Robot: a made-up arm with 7 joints.
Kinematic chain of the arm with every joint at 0, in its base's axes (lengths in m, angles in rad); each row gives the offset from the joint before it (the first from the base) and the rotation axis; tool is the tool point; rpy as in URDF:
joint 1: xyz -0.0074 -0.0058 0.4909 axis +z
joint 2: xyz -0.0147 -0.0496 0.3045 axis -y
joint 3: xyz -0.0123 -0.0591 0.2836 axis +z
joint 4: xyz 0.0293 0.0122 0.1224 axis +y
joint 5: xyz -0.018 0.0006 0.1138 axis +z
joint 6: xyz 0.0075 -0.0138 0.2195 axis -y
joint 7: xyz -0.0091 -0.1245 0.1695 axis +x
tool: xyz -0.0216 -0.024 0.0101 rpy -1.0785 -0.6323 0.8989
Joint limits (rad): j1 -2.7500..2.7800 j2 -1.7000..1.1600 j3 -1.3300..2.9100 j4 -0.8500..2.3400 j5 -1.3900..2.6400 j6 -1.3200..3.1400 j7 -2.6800..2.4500
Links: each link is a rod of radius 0.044 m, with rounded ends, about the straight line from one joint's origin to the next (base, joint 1, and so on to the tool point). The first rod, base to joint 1, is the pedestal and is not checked.
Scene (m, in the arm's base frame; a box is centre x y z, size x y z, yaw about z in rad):
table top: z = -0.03
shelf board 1: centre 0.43 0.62 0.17 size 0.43 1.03 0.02 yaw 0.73
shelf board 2: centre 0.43 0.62 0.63 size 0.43 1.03 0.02 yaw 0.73
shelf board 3: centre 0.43 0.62 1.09 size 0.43 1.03 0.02 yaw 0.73
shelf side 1: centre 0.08 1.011 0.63 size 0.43 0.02 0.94 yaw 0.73
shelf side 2: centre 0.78 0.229 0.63 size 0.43 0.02 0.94 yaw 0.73
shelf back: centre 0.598 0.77 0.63 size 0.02 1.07 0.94 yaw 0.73
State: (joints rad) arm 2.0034 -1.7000 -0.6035 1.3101 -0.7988 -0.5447 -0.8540
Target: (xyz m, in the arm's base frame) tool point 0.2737 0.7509 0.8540
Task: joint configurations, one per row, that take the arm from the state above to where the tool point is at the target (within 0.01 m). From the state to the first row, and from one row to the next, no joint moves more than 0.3 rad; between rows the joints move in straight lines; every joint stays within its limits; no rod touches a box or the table.
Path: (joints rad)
1: 2.1929 -1.5395 -0.3785 1.5731 -0.6799 -0.6610 -0.8734
2: 2.3824 -1.3789 -0.1534 1.8361 -0.5609 -0.7773 -0.8927
3: 2.5149 -1.1058 -0.3565 1.8814 -0.4919 -0.9582 -0.8989
4: 2.6475 -0.8327 -0.5596 1.9268 -0.4229 -1.1391 -0.9050
5: 2.7800 -0.5595 -0.7627 1.9722 -0.3538 -1.3200 -0.9112
6: 2.5591 -0.7824 -0.8372 1.7865 -0.4825 -1.1494 -0.8901
7: 2.3381 -1.0052 -0.9117 1.6008 -0.6112 -0.9788 -0.8691
8: 2.1172 -1.2281 -0.9863 1.4151 -0.7400 -0.8082 -0.8481

